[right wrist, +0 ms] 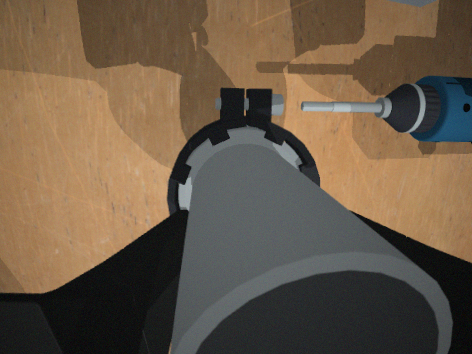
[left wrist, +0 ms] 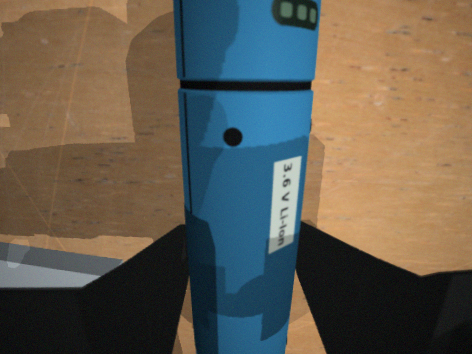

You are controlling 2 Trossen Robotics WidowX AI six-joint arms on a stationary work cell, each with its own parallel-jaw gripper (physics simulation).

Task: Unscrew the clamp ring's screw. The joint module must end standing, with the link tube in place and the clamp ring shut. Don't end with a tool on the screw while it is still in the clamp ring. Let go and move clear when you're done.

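Observation:
In the right wrist view the black clamp ring (right wrist: 259,104) sits around the pale joint module (right wrist: 185,195), with a narrow slit between its two lugs. The screw (right wrist: 277,104) passes through both lugs, its head on the right side. The grey link tube (right wrist: 260,210) stands in the ring and rises toward the camera. My right gripper (right wrist: 256,217) is shut on the link tube. My left gripper (left wrist: 240,233) is shut on the blue electric screwdriver (left wrist: 245,190) (right wrist: 452,110). Its bit (right wrist: 340,107) points at the screw head, with a gap between them.
A grey block (left wrist: 45,272) lies on the wooden table (left wrist: 390,175) (right wrist: 60,150) at the lower left of the left wrist view. Part of a grey object (right wrist: 415,2) shows at the top right edge of the right wrist view.

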